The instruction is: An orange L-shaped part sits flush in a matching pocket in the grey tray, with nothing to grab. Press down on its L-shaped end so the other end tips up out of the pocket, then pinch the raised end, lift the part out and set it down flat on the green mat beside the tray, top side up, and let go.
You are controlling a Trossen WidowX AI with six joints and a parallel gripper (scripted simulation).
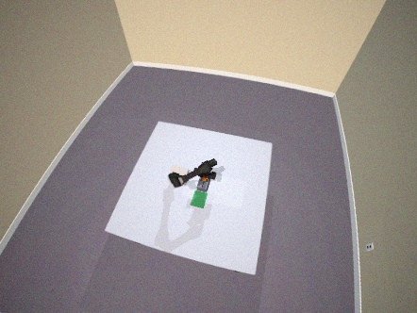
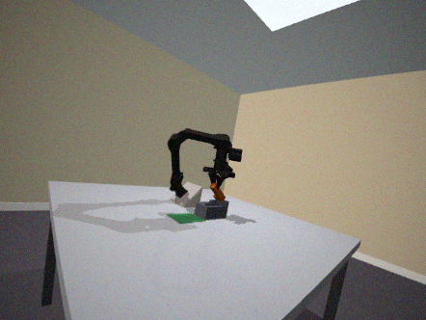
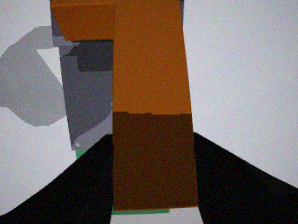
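My gripper tip is now 10 mm past the green mat, 140 mm to the left of it and 160 mm above it. Round my gripper tip: orange L-shaped part: 20 mm behind, 30 mm to the left, 30 mm below.
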